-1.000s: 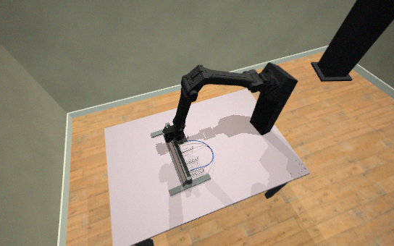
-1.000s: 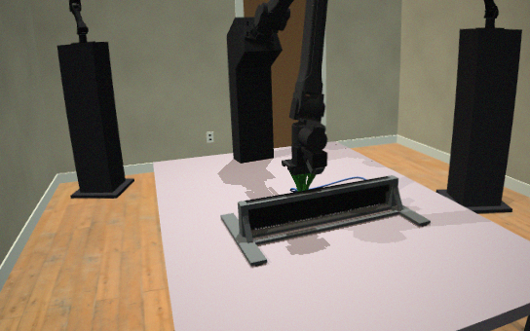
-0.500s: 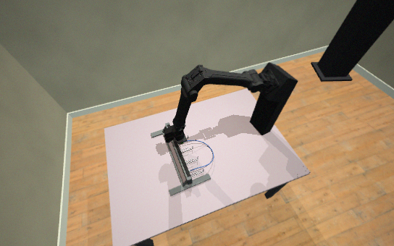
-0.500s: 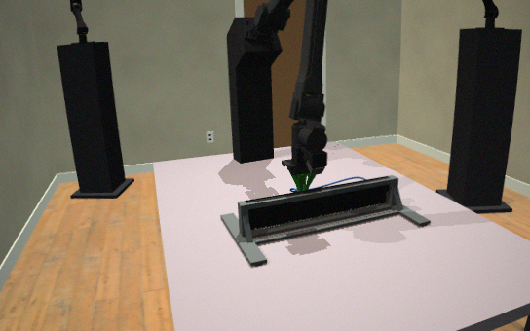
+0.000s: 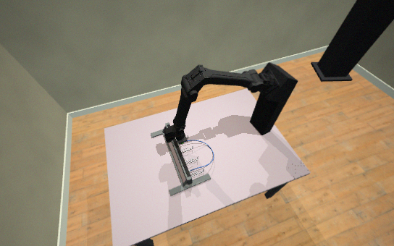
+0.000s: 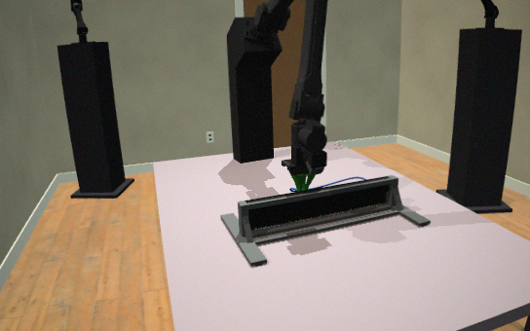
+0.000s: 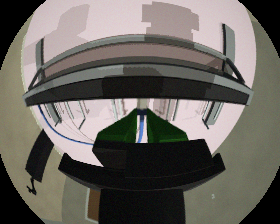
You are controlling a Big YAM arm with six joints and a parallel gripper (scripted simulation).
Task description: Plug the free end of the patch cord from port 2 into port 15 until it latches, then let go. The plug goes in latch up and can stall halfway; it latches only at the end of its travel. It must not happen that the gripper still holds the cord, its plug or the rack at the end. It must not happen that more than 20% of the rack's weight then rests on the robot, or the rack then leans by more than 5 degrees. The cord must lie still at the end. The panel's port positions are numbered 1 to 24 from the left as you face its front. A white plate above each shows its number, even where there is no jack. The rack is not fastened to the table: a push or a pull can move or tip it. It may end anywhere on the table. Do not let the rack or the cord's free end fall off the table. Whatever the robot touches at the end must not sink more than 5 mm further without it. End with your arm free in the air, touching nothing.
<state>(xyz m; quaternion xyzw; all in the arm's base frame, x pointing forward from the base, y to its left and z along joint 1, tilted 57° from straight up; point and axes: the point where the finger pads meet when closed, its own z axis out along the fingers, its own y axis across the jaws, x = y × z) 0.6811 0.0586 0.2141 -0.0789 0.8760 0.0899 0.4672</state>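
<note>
Right now my hand is 2 cm short of the plug and 1 cm to the right of it.
</note>
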